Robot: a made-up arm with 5 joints.
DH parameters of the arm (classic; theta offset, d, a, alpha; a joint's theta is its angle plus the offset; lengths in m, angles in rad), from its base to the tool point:
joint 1: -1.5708 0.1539 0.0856 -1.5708
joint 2: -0.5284 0 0.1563 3.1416
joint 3: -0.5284 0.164 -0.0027 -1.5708
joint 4: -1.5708 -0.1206 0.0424 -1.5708
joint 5: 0 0.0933 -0.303 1.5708
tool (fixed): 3.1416 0.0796 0 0
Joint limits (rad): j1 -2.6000..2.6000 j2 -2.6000..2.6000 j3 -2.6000..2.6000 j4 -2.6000..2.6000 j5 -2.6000..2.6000
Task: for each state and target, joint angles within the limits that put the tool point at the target. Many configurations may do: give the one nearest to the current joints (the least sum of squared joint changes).
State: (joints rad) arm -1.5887 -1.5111 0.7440 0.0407 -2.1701
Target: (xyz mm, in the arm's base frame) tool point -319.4 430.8 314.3
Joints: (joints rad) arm -1.9752 -1.4270 -0.0063 -0.0983 -2.0051
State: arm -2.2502 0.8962 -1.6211 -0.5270 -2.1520
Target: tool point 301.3 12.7 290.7
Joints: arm -2.5180 0.7240 -1.3754 -0.4286 -1.8651
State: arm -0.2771 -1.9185 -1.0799 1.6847 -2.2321
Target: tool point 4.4 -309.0 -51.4
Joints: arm 0.3109 -1.4925 -1.1831 1.4458 -2.1838
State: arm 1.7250 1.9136 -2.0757 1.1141 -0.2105
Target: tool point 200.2 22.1 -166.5
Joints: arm 1.5443 2.1059 -2.1413 1.1441 0.0393
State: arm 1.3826 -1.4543 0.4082 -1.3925 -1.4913
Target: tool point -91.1 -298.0 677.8
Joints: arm 0.6756 -1.5102 1.0534 -1.5728 -1.4315
